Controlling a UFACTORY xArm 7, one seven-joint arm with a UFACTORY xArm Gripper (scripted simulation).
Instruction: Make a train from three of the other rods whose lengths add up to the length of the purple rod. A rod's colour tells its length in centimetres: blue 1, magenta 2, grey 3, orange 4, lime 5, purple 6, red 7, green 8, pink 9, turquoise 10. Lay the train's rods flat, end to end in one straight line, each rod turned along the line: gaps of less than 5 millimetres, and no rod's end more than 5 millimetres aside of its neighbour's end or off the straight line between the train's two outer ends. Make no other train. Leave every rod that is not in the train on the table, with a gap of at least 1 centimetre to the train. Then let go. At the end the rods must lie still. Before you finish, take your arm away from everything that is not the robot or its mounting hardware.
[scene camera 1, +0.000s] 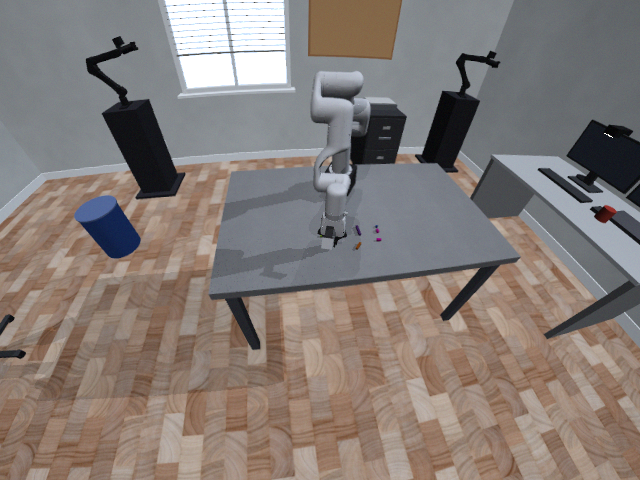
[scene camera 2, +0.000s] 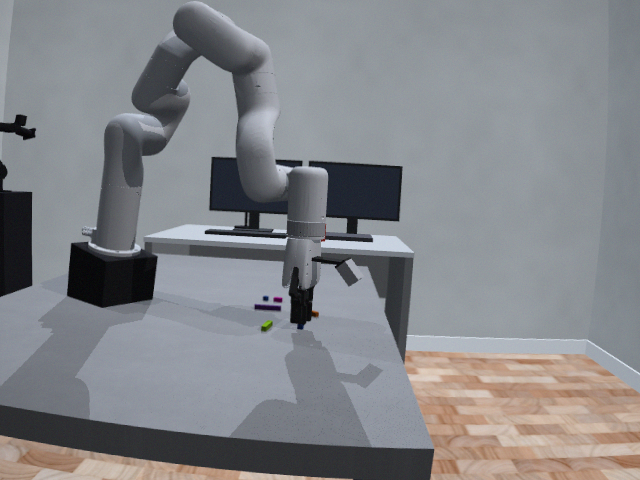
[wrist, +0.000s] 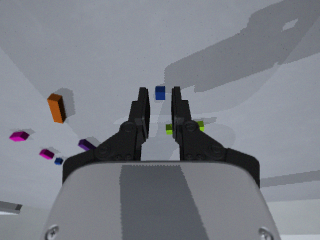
Observation:
In view: my gripper (scene camera 2: 300, 322).
My gripper is seen too in the wrist view (wrist: 160, 98).

